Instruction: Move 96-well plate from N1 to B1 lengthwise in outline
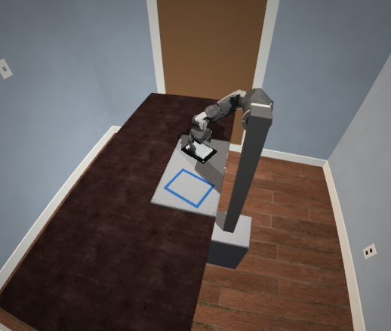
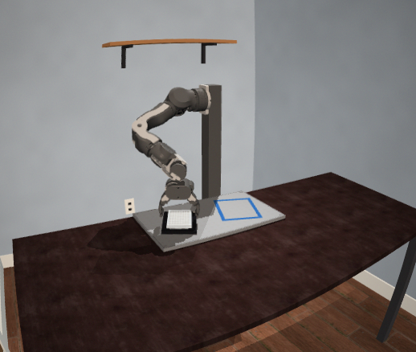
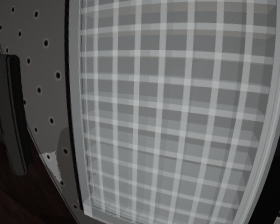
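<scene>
The white 96-well plate lies 2 cm below my hand. The rest, counted from my hand: black plate nest N1: 3 cm below.
</scene>
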